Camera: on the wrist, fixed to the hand. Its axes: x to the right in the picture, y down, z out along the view.
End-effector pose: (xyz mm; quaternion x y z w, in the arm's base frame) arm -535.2 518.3 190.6 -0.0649 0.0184 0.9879 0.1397
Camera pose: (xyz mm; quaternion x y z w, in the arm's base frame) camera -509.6 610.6 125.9 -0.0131 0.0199 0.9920 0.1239
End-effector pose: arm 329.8 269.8 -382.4 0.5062 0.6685 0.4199 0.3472
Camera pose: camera 234.8 252.9 -446.0 0.5410 0.6443 0.3944 0.3696
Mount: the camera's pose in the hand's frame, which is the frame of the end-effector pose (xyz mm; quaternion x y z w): 9.5 -96.9 -62.2 0.0076 -0.0509 0.0172 0.9985
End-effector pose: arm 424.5 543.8 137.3 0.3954 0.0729 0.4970 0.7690
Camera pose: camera 466.3 566.2 31.9 0.4272 0.0306 0.4888 0.7600
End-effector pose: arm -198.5 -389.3 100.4 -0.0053 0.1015 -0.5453 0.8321
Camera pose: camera -293.5 -430.9 49.5 -0.0250 0.0549 -0.5307 0.8454
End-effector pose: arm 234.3 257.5 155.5 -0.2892 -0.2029 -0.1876 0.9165
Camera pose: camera 214.0 143.8 157.4 -0.2949 -0.2457 -0.1553 0.9103
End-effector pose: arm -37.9 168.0 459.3 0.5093 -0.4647 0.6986 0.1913
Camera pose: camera -3.2 266.5 508.7 0.5376 -0.4772 0.6785 0.1515
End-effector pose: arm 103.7 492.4 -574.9 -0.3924 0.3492 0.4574 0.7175
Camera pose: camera 188.2 414.6 -587.3 -0.3571 0.3224 0.4864 0.7294
